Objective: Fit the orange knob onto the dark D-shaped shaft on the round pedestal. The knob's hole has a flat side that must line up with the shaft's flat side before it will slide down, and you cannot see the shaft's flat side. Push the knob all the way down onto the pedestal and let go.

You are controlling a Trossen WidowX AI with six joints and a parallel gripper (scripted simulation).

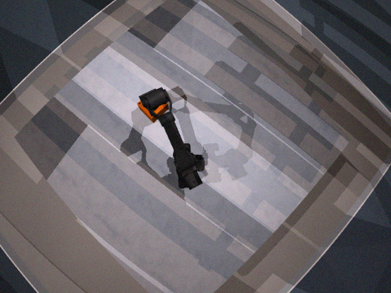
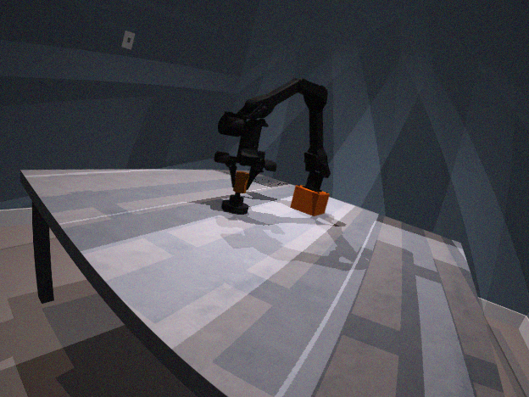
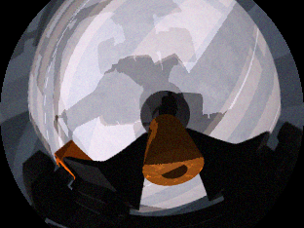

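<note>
Now: gripper tip 40 mm above the dark round pedestal. Round my gripper tip: orange knob 20 mm above.
</note>
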